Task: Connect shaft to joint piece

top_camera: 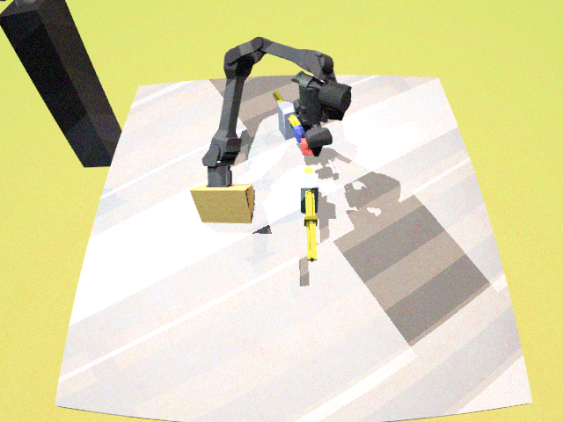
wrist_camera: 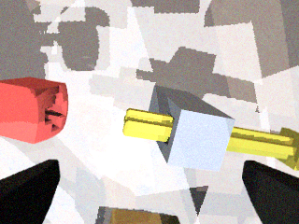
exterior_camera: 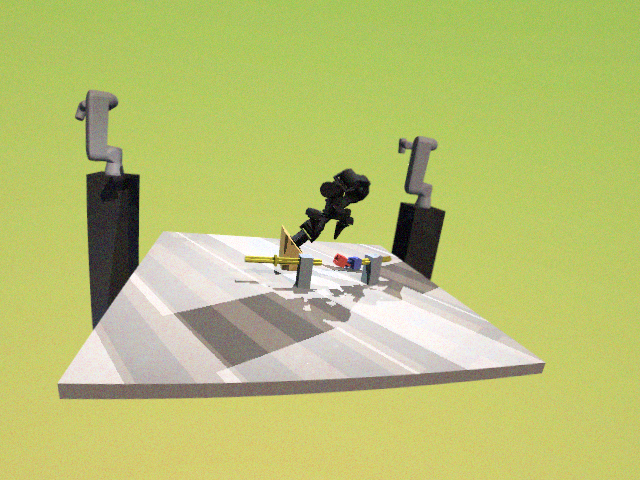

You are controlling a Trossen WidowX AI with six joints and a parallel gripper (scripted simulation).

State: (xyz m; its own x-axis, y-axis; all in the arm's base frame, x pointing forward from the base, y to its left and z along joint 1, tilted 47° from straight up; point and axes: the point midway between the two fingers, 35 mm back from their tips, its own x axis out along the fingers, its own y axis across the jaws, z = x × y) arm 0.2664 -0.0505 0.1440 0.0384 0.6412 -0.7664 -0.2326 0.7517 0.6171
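Now: the red square joint piece 1 cm behind my gripper tip, 8 cm to the left of it and 9 cm below it.
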